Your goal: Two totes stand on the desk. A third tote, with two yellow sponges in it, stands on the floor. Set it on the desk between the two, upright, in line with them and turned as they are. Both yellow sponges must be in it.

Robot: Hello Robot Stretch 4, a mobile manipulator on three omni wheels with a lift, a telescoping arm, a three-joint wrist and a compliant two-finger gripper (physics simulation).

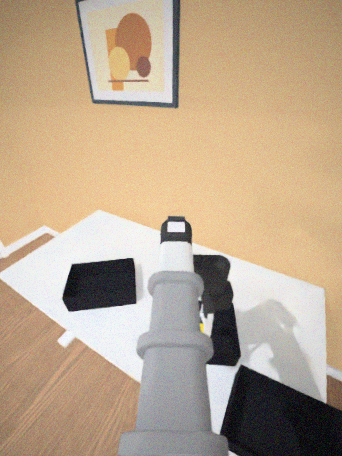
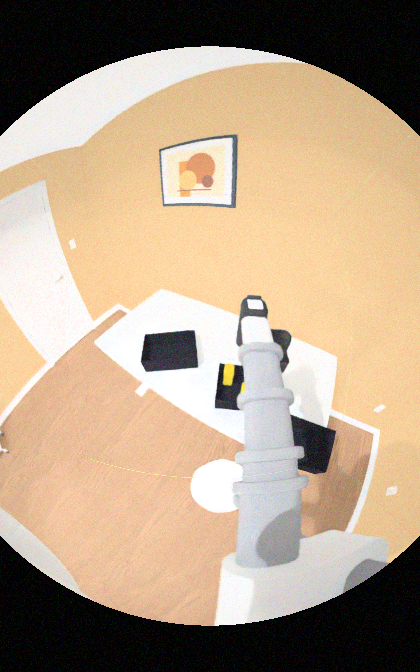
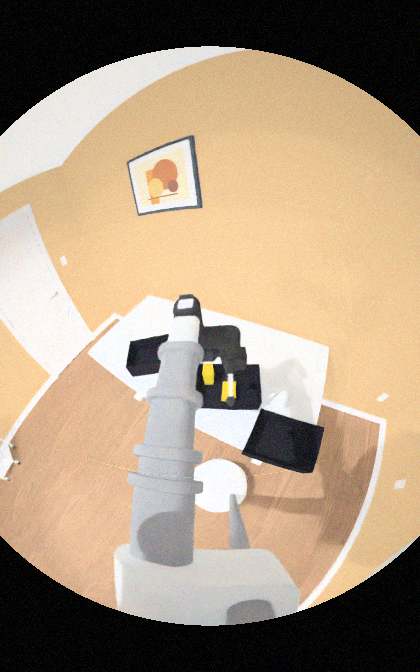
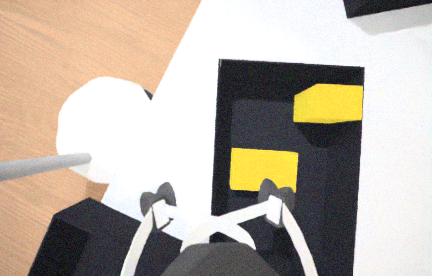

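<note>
The middle black tote [image 1: 225,345] [image 2: 222,401] [image 3: 251,398] [image 4: 260,80] stands upright on the white desk [image 1: 120,232] [image 2: 160,310] [image 3: 295,345] [image 4: 280,30]. One yellow sponge [image 2: 228,374] [image 3: 208,373] [image 4: 330,105] is against its back wall, another [image 3: 225,390] [image 4: 262,167] nearer the front. The left tote [image 1: 100,285] [image 2: 170,351] [image 3: 145,357] [image 4: 395,6] stands apart. The right tote [image 1: 285,415] [image 2: 312,445] [image 3: 285,442] [image 4: 65,240] is close to its front right corner, turned differently. My gripper [image 4: 217,195] is open, one fingertip over the tote, the other outside its front wall; height is unclear.
My grey arm [image 1: 175,390] [image 2: 270,425] [image 3: 172,425] reaches over the desk and hides parts of the totes. A round white object [image 2: 215,485] [image 3: 220,485] [image 4: 102,125] is in front of the desk, beside a grey pole [image 3: 239,525] [image 4: 45,166]. A wall stands behind the desk.
</note>
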